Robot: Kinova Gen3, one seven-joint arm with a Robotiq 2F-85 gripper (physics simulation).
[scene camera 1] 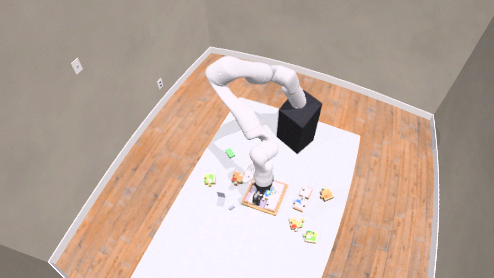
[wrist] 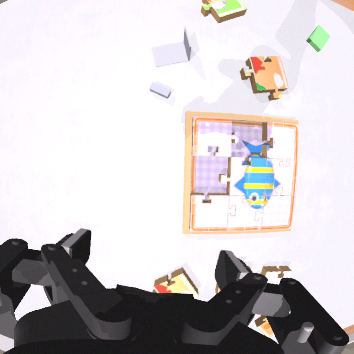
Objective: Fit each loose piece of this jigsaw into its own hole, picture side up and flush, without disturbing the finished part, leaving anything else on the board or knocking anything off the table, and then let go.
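The framed jigsaw board (scene camera 1: 276, 213) (wrist: 188, 175) shows a blue fish with yellow stripes. Two recessed holes show in the wrist view: the top-middle hole (wrist: 248, 132) and the left-middle hole (wrist: 210, 174). A loose white piece (scene camera 1: 306, 192) and a white piece with blue (scene camera 1: 299, 203) lie right of the board in the scene view. In the wrist view, a brown-edged piece (wrist: 276, 270) shows partly behind the gripper. My gripper (scene camera 1: 258, 198) (wrist: 153, 254) is open and empty, above the board in the scene view. The fingers and arm hide part of the board there.
An orange piece (scene camera 1: 237, 177) (wrist: 270, 75), a green piece (scene camera 1: 209, 179) (wrist: 227, 8), a green block (scene camera 1: 230, 153) (wrist: 318, 38), a grey bracket (scene camera 1: 221, 198) (wrist: 169, 54) and a small grey block (scene camera 1: 231, 207) (wrist: 160, 90) lie left of the board in the scene view. Several coloured pieces lie right.
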